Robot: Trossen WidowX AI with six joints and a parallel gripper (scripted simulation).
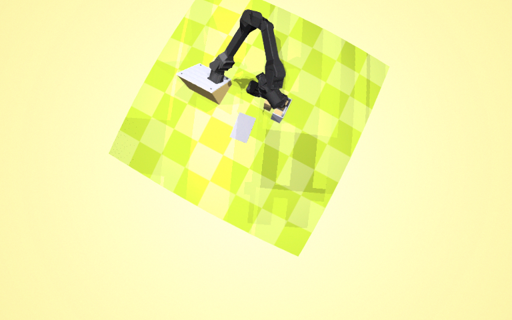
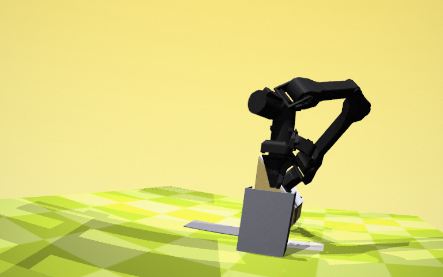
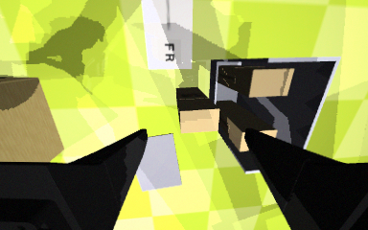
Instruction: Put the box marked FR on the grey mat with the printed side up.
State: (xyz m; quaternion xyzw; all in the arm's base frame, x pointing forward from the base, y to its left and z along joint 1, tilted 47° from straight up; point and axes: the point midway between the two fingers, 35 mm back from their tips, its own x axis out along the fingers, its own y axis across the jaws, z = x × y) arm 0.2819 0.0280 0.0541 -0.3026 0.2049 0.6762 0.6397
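My gripper tip is 170 mm to the left of the grey mat, 140 mm above it and 40 mm past it. From my gripper tip the other things lie so: thin white slab 140 mm below, 90 mm to the left, 30 mm behind.
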